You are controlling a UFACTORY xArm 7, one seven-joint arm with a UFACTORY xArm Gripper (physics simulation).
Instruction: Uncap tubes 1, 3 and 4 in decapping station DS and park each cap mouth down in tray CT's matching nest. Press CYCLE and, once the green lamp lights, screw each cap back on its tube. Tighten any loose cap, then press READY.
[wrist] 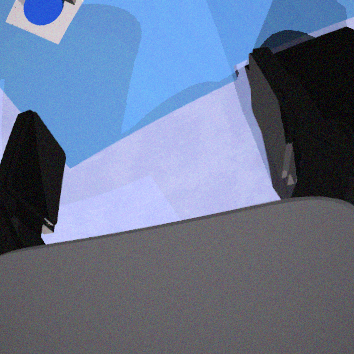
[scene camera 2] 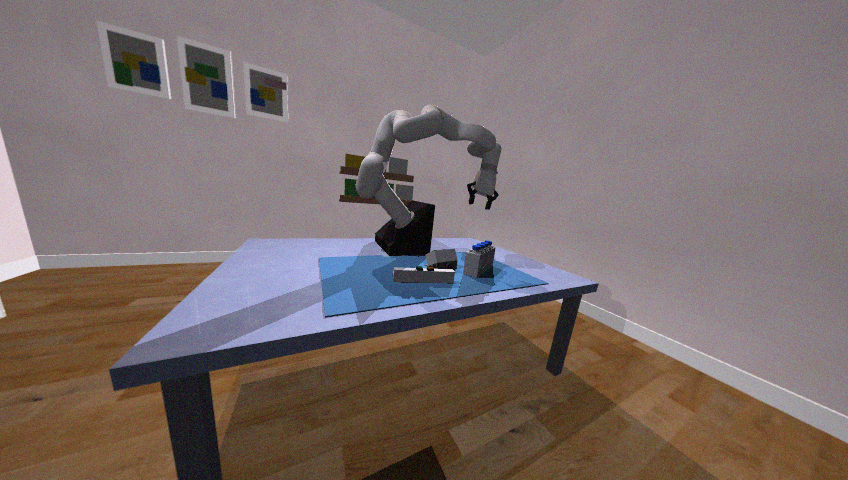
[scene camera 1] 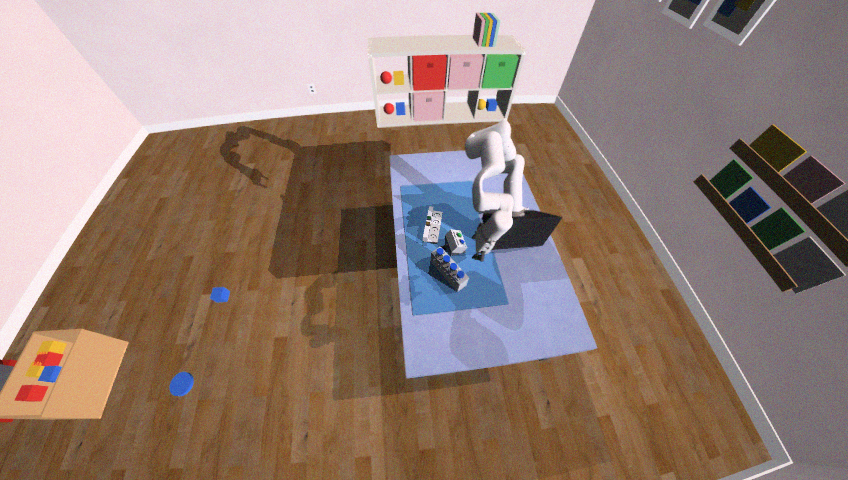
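Seen in the pictures: gripper, fingertip midpoint: (wrist: 143, 103) (scene camera 2: 479, 206) (scene camera 1: 475, 248); arm's base, link origin: (scene camera 2: 405, 220) (scene camera 1: 512, 215).
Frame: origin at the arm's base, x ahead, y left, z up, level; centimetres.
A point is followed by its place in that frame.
Decapping station DS (scene camera 1: 447, 273) {z -14.0, x 40.6, y 17.8 cm} (scene camera 2: 479, 264) {z -11.6, x 43.5, y 12.6 cm} is a grey upright block with several blue caps in a row on its top. In the wrist view one blue cap (wrist: 43, 7) {z -3.5, x 36.8, y 24.2 cm} and a pale corner of the block show at the top left. Tray CT (scene camera 1: 435, 227) {z -14.8, x 39.5, y -10.9 cm} (scene camera 2: 423, 275) {z -12.9, x 43.1, y -15.8 cm} is a low white tray with a row of round nests; small green and brown parts show at its edge. A grey-white box (scene camera 1: 454, 242) {z -7.9, x 33.2, y 4.2 cm} (scene camera 2: 441, 258) {z -10.5, x 34.6, y -1.2 cm} with a green and a blue spot stands between them; its labels are unreadable. My gripper (scene camera 1: 477, 256) {z 11.9, x 31.4, y 20.7 cm} (scene camera 2: 480, 205) {z 11.9, x 31.4, y 20.7 cm} (wrist: 143, 103) {z 11.9, x 31.4, y 20.7 cm} is open and empty, well above the table, beside DS.
The objects stand on a blue mat (scene camera 1: 422, 300) {z -15.7, x 56.5, y 28.2 cm} (scene camera 2: 345, 285) {z -15.6, x 35.8, y -40.9 cm} on the lavender table (scene camera 1: 553, 333) {z -15.9, x 0.3, y 60.2 cm} (scene camera 2: 267, 255) {z -15.9, x -4.7, y -61.5 cm}. The arm's black base block (scene camera 1: 532, 228) {z 2.5, x -5.0, y 12.0 cm} (scene camera 2: 419, 228) {z -2.0, x 11.7, y 1.6 cm} stands behind the mat. A shelf unit (scene camera 1: 444, 45) stands by the far wall.
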